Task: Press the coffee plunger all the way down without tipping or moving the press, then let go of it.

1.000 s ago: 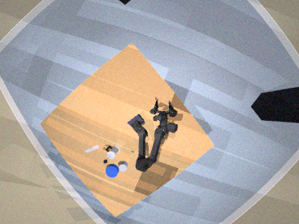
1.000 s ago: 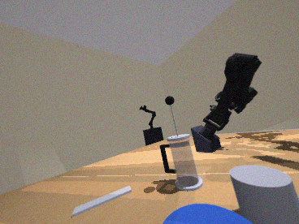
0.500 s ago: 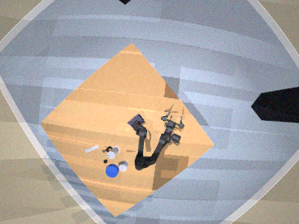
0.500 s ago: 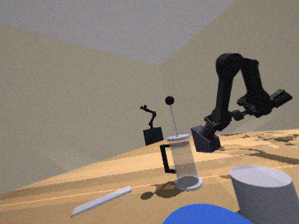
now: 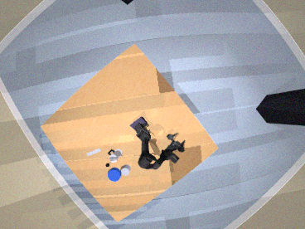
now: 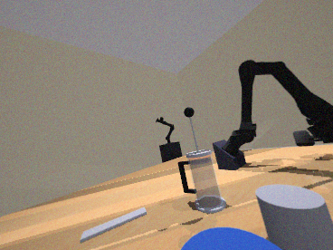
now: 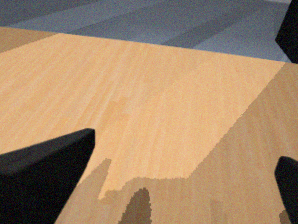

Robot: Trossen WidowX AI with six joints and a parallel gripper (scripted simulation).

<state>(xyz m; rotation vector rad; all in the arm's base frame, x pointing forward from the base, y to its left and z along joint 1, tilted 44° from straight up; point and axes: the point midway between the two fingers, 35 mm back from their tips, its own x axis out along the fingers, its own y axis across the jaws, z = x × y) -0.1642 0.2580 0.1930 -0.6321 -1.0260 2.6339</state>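
My gripper tip is now 530 mm short of the coffee press, 300 mm to the left of it and 70 mm below it. Round my gripper tip: flat grey bar: 700 mm ahead, 460 mm to the right, 50 mm below.
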